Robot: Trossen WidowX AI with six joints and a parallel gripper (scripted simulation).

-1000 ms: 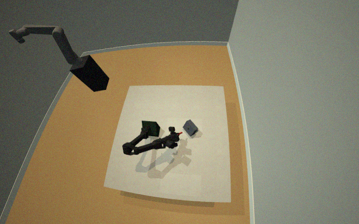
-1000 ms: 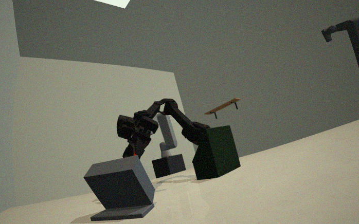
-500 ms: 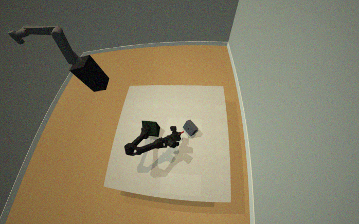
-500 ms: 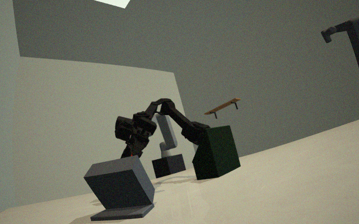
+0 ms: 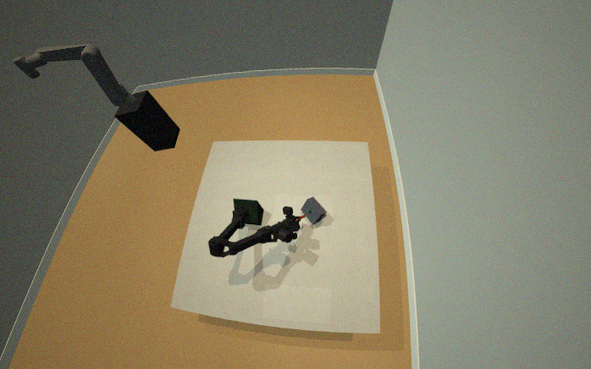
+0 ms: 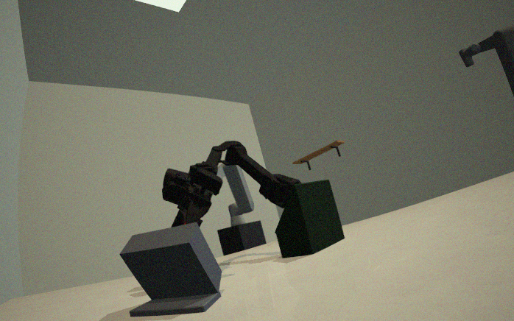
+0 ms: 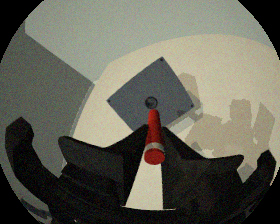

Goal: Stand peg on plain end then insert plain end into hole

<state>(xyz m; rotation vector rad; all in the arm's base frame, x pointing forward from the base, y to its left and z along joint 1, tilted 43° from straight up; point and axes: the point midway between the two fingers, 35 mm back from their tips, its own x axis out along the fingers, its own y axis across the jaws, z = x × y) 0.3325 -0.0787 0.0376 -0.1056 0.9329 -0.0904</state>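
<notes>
Now: the grey sloped panel 8 cm ahead of my gripper tip, 6 cm to the left of it and 6 cm below it. Round my gripper tip: red peg (1 cm to the right, 1 cm behind, 1 cm above).
</notes>
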